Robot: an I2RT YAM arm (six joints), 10 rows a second.
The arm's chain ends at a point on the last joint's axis. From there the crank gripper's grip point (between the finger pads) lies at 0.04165 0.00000 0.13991 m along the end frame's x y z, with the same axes.
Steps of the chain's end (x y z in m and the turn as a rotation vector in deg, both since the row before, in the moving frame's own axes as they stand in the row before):
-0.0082, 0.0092, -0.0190, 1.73, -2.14, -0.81
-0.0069, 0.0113, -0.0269, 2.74, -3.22, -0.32
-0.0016, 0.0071, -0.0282, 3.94, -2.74, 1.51
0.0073, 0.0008, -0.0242, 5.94, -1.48, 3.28
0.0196, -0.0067, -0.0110, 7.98, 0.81, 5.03
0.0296, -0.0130, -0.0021, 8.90, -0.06, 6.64
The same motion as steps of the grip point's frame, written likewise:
-0.0135, 0.0044, -0.0176, 1.73, -2.14, -0.81
-0.0148, 0.0043, -0.0249, 2.74, -3.22, -0.32
-0.0082, -0.0016, -0.0267, 3.94, -2.74, 1.51
0.0040, -0.0114, -0.0238, 5.94, -1.48, 3.28
0.0223, -0.0223, -0.0127, 7.98, 0.81, 5.03
0.0304, -0.0298, -0.0034, 8.90, -0.06, 6.64

